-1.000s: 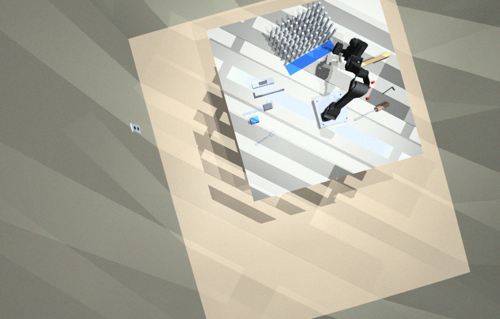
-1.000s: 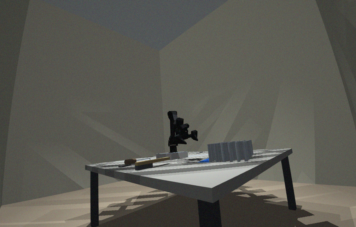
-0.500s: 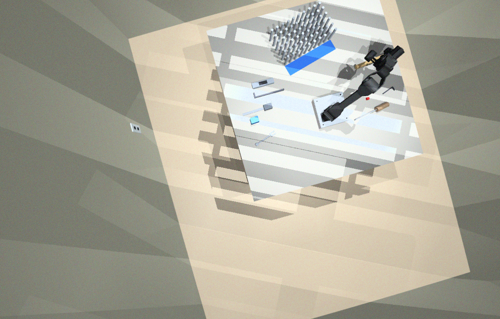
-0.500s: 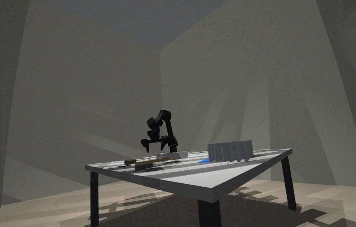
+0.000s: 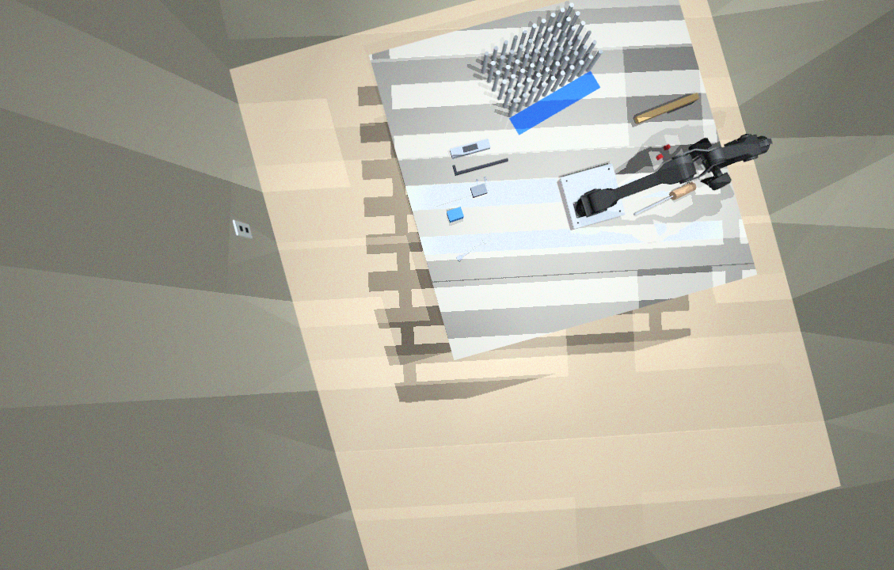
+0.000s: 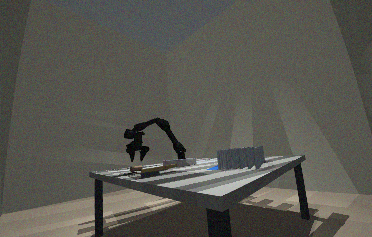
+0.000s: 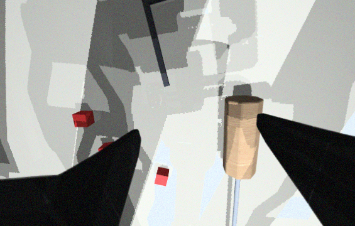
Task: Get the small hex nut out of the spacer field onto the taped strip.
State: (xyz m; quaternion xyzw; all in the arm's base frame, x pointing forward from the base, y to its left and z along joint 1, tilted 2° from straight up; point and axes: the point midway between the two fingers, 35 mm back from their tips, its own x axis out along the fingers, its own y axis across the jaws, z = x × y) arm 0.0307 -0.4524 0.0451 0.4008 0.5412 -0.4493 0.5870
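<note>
Right now my gripper tip is 13 cm to the right of the wooden-handled pick, 8 cm past it and 6 cm above it. The rest, counted from my gripper tip: grey bar 82 cm to the left, 32 cm ahead, 6 cm below; blue taped strip 43 cm to the left, 42 cm ahead, 7 cm below; blue block 94 cm to the left, 8 cm ahead, 5 cm below.
</note>
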